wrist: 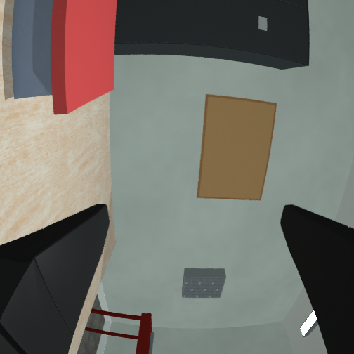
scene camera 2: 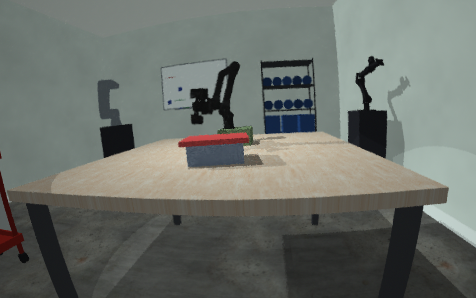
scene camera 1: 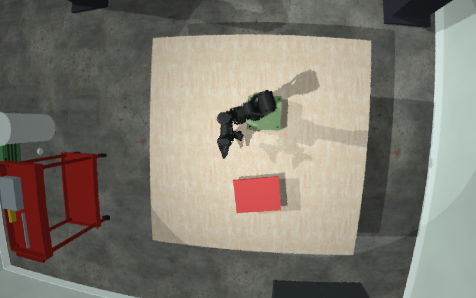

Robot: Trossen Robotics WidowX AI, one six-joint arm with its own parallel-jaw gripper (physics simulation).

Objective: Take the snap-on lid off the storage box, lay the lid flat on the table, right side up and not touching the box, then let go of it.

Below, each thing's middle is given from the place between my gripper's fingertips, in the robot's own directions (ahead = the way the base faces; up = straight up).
Right now my hand is 220 mm short of the red lid [scene camera 1: 261, 194], 160 mm to the right of it and 140 mm above it.
